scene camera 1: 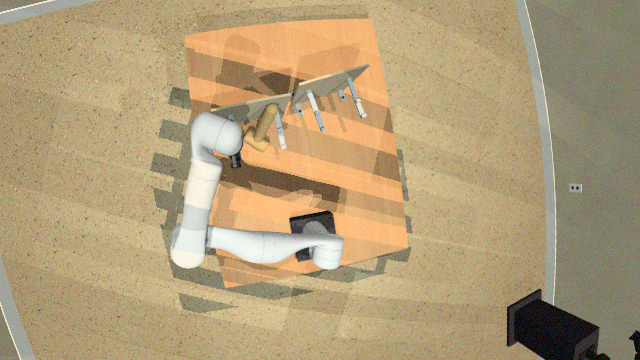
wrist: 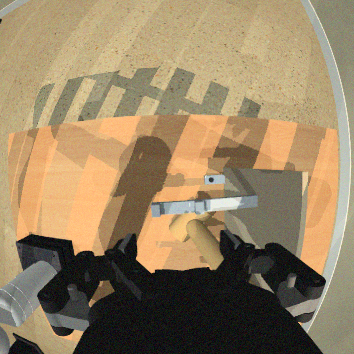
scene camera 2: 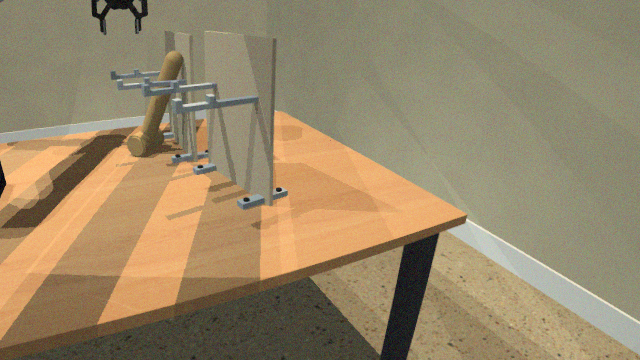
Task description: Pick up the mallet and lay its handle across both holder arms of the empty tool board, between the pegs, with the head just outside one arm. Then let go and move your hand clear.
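Pixels of known places: gripper, between the fingertips: (wrist: 178, 242) (scene camera 2: 121, 34); arm's base, origin of its link: (scene camera 1: 313, 231) (wrist: 46, 274).
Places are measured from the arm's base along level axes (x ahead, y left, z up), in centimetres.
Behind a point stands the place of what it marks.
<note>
The wooden mallet (scene camera 1: 264, 126) {x 44.7, y 10.5, z 9.5 cm} (scene camera 2: 159, 102) {x 45.1, y 8.4, z 5.9 cm} (wrist: 204, 242) {x 43.7, y 12.8, z 4.7 cm} stands slantwise at the left tool board (scene camera 1: 252, 108) {x 51.2, y 13.5, z 13.8 cm}. Its head is low, at the table, and its handle rises toward the board between the holder arms, not across them. In scene camera 2 the board's right holder arm (scene camera 1: 280, 131) {x 41.3, y 5.4, z 12.7 cm} passes in front of the handle. The left holder arm (wrist: 205, 205) {x 42.9, y 21.8, z 11.6 cm} shows in the wrist view but is mostly hidden in scene camera 1. My gripper (scene camera 2: 120, 29) {x 38.6, y 21.2, z 22.3 cm} (wrist: 178, 242) {x 38.6, y 21.2, z 22.3 cm} is open, with nothing between its fingers. It is above and apart from the mallet.
A second tool board (scene camera 1: 330, 85) {x 55.8, y -17.3, z 8.8 cm} (scene camera 2: 240, 110) {x 56.0, y -18.3, z 8.6 cm} stands to the right, with two holder arms (scene camera 1: 316, 111) {x 46.0, y -8.9, z 12.6 cm} (scene camera 1: 356, 98) {x 48.4, y -25.0, z 12.6 cm} jutting forward and no tool across them. Bolted feet (scene camera 2: 251, 201) {x 54.2, y -27.3, z -7.4 cm} hold it to the table (scene camera 2: 325, 220) {x 64.2, y -38.5, z -8.6 cm}. The robot's black base plate (scene camera 1: 327, 222) {x 2.5, y -6.5, z 0.1 cm} (wrist: 45, 250) {x 2.4, y 8.0, z -0.1 cm} is near the front.
</note>
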